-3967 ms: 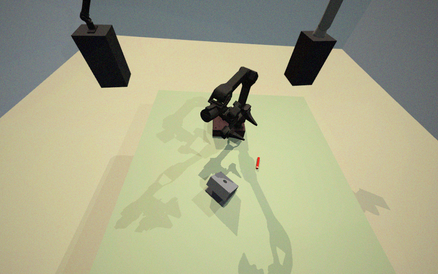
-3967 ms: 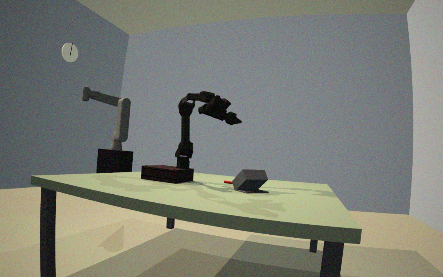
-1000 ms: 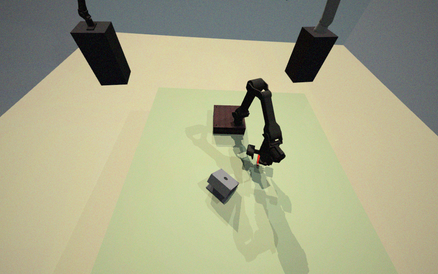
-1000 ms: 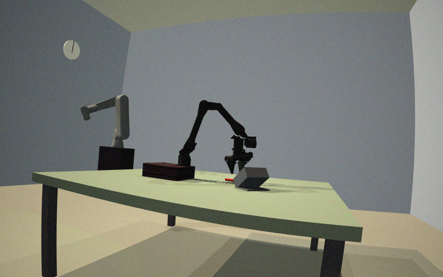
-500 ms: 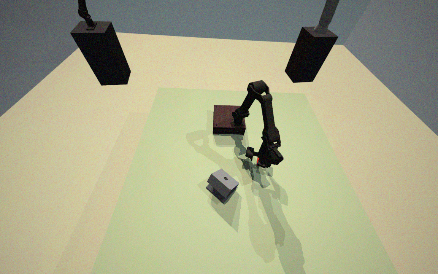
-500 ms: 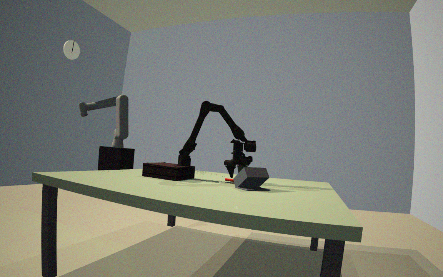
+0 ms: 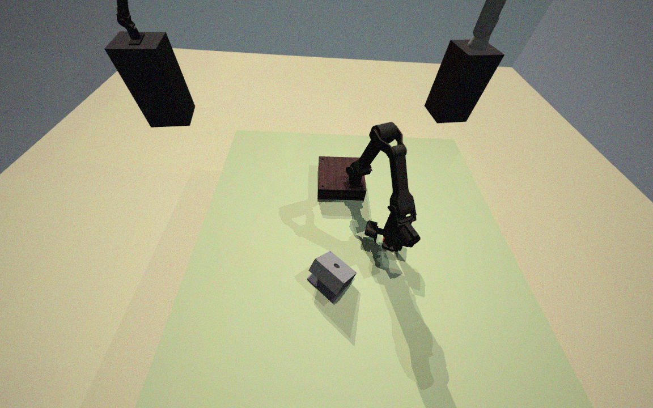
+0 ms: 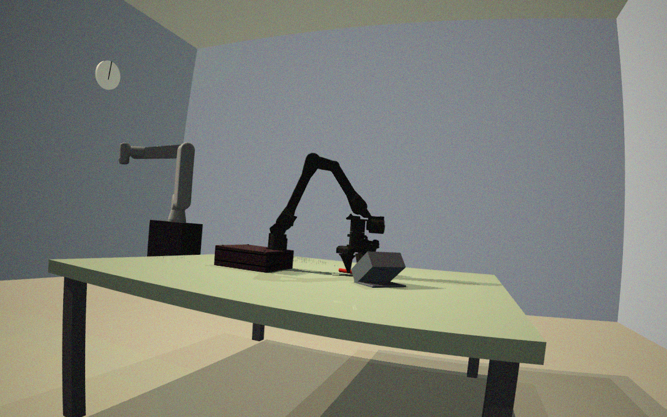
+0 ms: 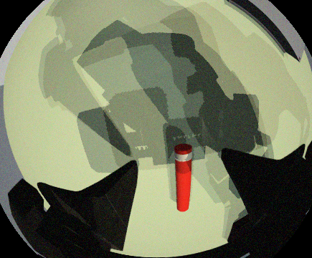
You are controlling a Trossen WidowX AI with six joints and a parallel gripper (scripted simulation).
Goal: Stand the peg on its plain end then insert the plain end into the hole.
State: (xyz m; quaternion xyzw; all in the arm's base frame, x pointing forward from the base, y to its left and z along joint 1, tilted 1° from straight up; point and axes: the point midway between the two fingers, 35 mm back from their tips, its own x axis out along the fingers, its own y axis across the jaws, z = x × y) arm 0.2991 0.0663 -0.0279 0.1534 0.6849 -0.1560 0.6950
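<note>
Right now the red peg is 10 mm behind my gripper tip. From my gripper tip the other things lie so: grey sloped panel 240 mm to the right, 110 mm ahead, 40 mm above.
</note>
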